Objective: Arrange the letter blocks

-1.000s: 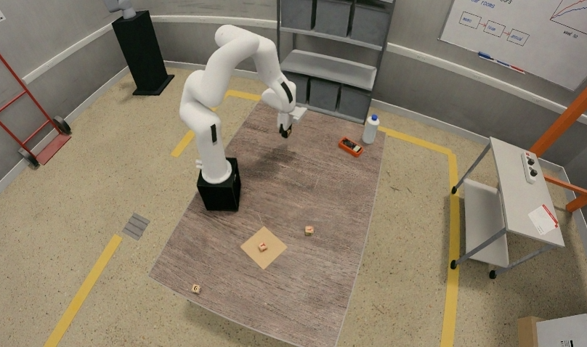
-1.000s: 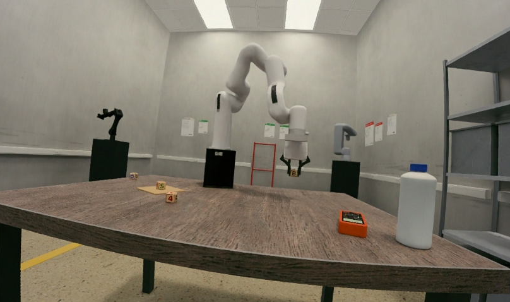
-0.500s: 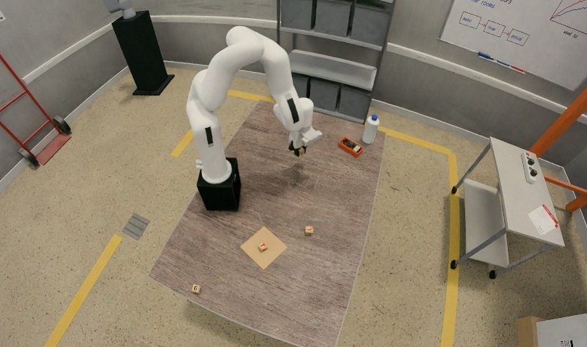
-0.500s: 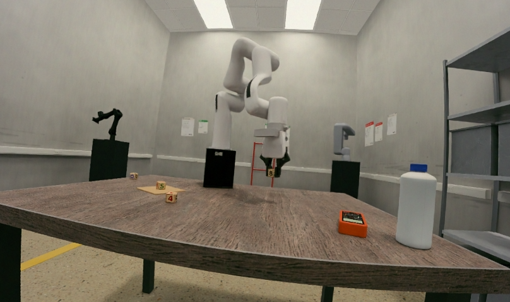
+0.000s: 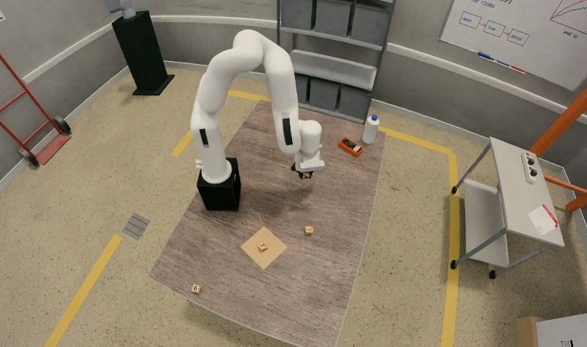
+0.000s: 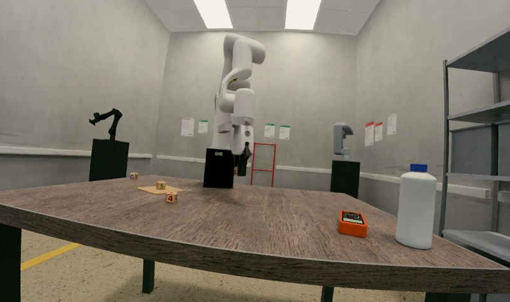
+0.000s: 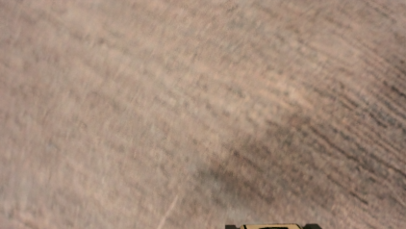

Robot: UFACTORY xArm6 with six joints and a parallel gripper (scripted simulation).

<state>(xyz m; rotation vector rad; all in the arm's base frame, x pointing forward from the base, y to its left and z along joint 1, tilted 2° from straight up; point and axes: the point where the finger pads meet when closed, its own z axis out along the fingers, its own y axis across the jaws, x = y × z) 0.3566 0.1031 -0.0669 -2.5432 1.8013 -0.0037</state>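
The tan mat is 32 cm to the right of my hand, 13 cm behind it and 12 cm below it. Also, from my hand: white bottle (39 cm to the left, 32 cm ahead, 3 cm below).
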